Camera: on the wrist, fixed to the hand. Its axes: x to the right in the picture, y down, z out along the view.
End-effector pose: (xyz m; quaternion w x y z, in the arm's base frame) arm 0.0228 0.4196 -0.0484 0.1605 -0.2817 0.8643 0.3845
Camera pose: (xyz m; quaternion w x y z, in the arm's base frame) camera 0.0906 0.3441 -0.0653 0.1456 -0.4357 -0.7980 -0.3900
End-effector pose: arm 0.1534 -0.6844 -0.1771 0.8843 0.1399 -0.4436 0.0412
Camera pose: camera 0.1932 -0.7600 -0.2345 0.5734 -0.2225 -0.4292 0.6614
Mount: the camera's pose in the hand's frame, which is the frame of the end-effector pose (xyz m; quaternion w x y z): -0.0178 -0.0923 -0.0419 0.6936 -0.0013 -0.0235 0.7200
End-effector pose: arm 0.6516 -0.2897 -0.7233 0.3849 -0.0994 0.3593 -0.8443
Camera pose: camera 0.5918 -0.2135 -0.6886 0.8832 0.1694 0.3128 -0.3057
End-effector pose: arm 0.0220 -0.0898 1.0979 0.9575 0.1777 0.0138 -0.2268
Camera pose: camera -0.0322 -0.1446 1.0297 0.8280 0.1266 -0.1406 0.5279
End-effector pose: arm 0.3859 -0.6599 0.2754 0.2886 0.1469 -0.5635 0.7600
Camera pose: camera 0.4600 -0.6070 0.3234 0.3601 0.2863 0.5044 -0.7307
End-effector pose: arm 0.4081 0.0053 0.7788 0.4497 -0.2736 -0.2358 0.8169
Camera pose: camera 0.4996 0.0405 0.8103 0.2821 0.3409 -0.0218 -0.8965
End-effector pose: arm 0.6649 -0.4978 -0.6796 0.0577 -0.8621 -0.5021 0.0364
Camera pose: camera 0.5817 -0.4708 -0.6254 0.0009 -0.9587 0.2711 0.0864
